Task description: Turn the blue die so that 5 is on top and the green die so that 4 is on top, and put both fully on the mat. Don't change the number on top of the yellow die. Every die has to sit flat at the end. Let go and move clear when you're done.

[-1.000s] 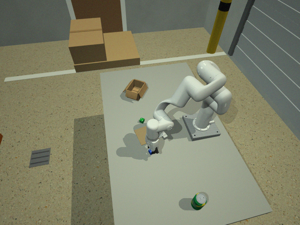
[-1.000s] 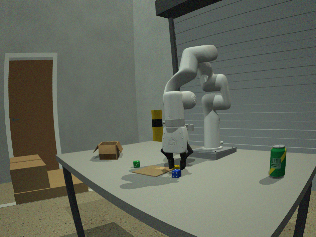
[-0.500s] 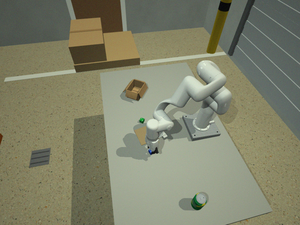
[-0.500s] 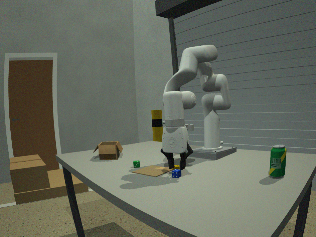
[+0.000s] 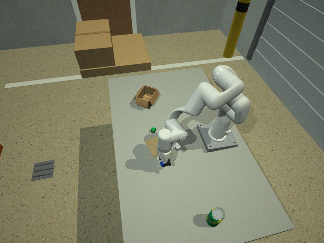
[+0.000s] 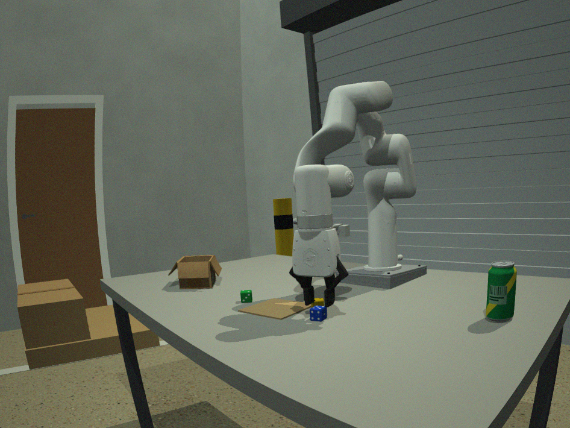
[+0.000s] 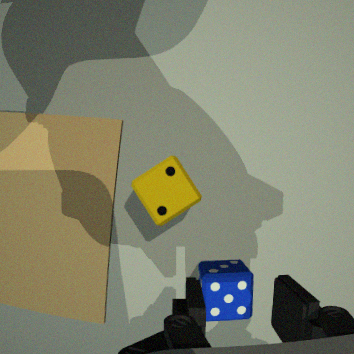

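My gripper is now 40 mm above the blue die. Also, from my hand: green die: 270 mm to the right, 40 mm below; then yellow die: 50 mm behind, 50 mm to the right, 40 mm below; then cardboard mat: 150 mm to the right, 50 mm below.
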